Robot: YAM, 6 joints.
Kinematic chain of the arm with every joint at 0, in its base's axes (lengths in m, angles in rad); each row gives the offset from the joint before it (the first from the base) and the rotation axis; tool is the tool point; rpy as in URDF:
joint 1: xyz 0 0 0.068 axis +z
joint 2: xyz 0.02 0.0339 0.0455 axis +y
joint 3: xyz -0.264 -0.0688 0 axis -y
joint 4: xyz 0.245 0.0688 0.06 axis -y
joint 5: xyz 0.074 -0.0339 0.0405 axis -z
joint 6: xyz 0.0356 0 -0.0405 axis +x
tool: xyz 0 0 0 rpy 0 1.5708 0
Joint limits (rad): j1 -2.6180..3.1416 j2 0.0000..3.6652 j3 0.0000..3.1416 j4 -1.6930..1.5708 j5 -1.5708..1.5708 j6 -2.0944..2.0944
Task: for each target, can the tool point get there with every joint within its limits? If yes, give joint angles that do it. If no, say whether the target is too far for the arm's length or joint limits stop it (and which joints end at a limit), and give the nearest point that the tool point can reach.
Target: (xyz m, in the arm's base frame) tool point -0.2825 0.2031 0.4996
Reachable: yes | joints 2.6086 2.0094 2.7253 -1.4234 1.0811 0.2621
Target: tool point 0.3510 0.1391 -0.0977
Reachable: yes | joints 0.3163 2.8065 1.6179 -0.7838 -0.7051 -0.7499
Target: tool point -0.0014 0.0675 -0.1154
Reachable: yes | joints 1.4294 3.1260 0.8654 -0.8263 -0.3123 -1.2911
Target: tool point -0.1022 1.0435 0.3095
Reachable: no: too far | nearest point -0.0619 0.6318 0.2307 | short by 0.421 m
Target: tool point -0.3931 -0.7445 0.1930
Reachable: no: too far | nearest point -0.3002 -0.5685 0.1738 | short by 0.200 m
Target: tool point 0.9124 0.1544 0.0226
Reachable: no: too far | nearest point 0.6337 0.1072 0.0510 | short by 0.284 m
